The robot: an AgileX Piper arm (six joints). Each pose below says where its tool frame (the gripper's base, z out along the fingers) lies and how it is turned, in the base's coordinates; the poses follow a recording.
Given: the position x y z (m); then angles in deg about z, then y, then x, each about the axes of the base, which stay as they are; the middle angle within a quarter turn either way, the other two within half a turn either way.
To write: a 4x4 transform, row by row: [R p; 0 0 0 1], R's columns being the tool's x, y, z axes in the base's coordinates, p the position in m. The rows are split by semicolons. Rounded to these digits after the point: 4 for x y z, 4 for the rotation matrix.
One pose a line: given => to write
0.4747, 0.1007, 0.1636, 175.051, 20.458, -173.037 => -0.9334, -0.0808, 0.3495, 0.4747; -0.0434, 0.9926, 0.1136, 0.1007; -0.3561, 0.0908, -0.9300, 0.1636; 0, 0, 0, 1
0.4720, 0.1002, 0.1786, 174.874, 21.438, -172.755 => -0.9271, -0.0832, 0.3655, 0.4720; -0.0427, 0.9922, 0.1174, 0.1002; -0.3724, 0.0932, -0.9234, 0.1786; 0, 0, 0, 1
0.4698, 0.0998, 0.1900, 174.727, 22.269, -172.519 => -0.9215, -0.0850, 0.3790, 0.4698; -0.0420, 0.9918, 0.1205, 0.0998; -0.3861, 0.0951, -0.9175, 0.1900; 0, 0, 0, 1
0.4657, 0.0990, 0.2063, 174.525, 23.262, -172.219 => -0.9145, -0.0877, 0.3949, 0.4657; -0.0413, 0.9914, 0.1244, 0.0990; -0.4024, 0.0974, -0.9102, 0.2063; 0, 0, 0, 1
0.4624, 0.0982, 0.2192, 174.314, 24.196, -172.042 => -0.9077, -0.0904, 0.4099, 0.4624; -0.0417, 0.9911, 0.1263, 0.0982; -0.4176, 0.0975, -0.9034, 0.2192; 0, 0, 0, 1
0.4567, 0.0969, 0.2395, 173.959, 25.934, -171.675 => -0.8943, -0.0946, 0.4373, 0.4567; -0.0412, 0.9906, 0.1302, 0.0969; -0.4456, 0.0984, -0.8898, 0.2395; 0, 0, 0, 1
